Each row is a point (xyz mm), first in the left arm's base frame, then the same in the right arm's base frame.
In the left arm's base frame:
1: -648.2 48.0 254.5
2: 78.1 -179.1 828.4
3: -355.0 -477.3 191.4
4: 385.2 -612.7 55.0
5: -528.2 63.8 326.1
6: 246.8 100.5 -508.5
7: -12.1 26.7 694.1
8: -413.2 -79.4 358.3
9: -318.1 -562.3 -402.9
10: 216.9 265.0 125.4
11: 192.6 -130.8 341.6
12: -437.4 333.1 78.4
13: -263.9 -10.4 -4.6
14: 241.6 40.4 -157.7
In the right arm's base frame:
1: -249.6 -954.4 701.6
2: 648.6 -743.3 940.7
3: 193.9 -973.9 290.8
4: 672.2 -424.1 58.6
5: -142.9 -883.1 759.0
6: -108.8 57.6 116.7
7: 405.9 -653.8 981.4
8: 27.0 -881.2 682.1
9: -52.4 -753.8 -211.9
10: 119.5 -132.2 701.2
11: 436.3 -438.5 602.4
12: -364.3 -578.2 747.0
13: -108.2 -588.3 448.2
14: 107.8 -116.0 339.6

